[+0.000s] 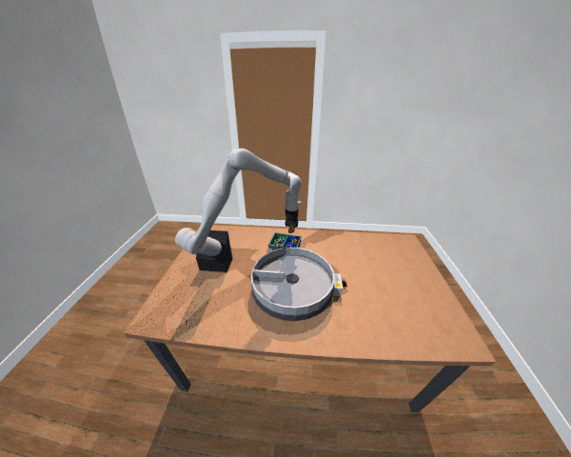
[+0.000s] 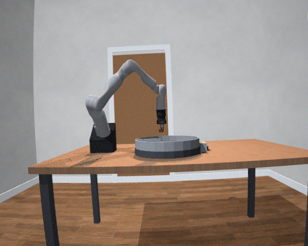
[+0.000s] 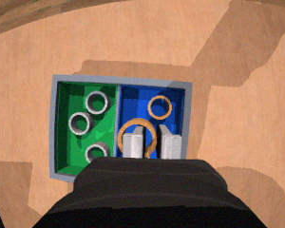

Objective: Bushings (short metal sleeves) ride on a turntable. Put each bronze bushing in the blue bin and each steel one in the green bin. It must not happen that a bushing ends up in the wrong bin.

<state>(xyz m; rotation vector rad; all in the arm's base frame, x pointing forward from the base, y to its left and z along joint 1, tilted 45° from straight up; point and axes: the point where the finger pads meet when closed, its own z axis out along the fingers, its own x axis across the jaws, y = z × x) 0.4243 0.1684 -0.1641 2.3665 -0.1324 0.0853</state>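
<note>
Now: hand 50 mm past the blue bin and 110 mm above it. The rest, counted from my hand: grey turntable (30 mm ahead, 340 mm to the right, 80 mm below).
</note>
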